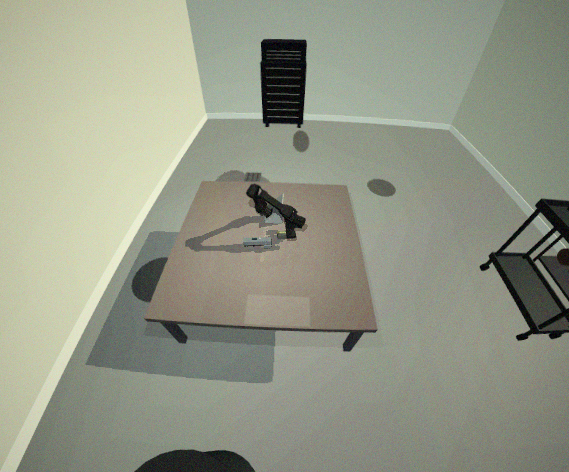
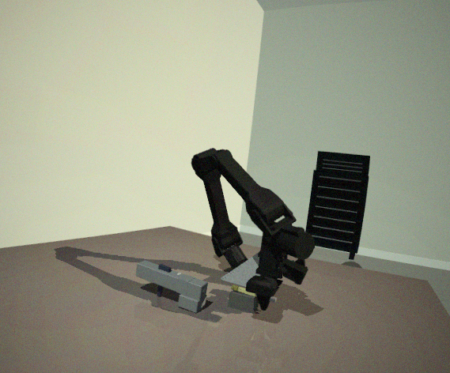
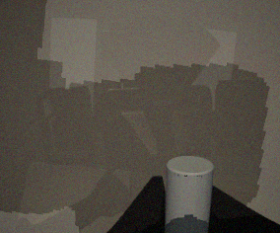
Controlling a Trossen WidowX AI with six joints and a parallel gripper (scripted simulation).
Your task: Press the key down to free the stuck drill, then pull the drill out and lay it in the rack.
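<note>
The grey block lies 50 mm to the right of my gripper tip and 10 mm above it. From my gripper tip the other things lie so: housing block (90 mm ahead, 210 mm to the right, 40 mm above); dark blue t-shaped key (90 mm ahead, 240 mm to the right, 40 mm above).
</note>
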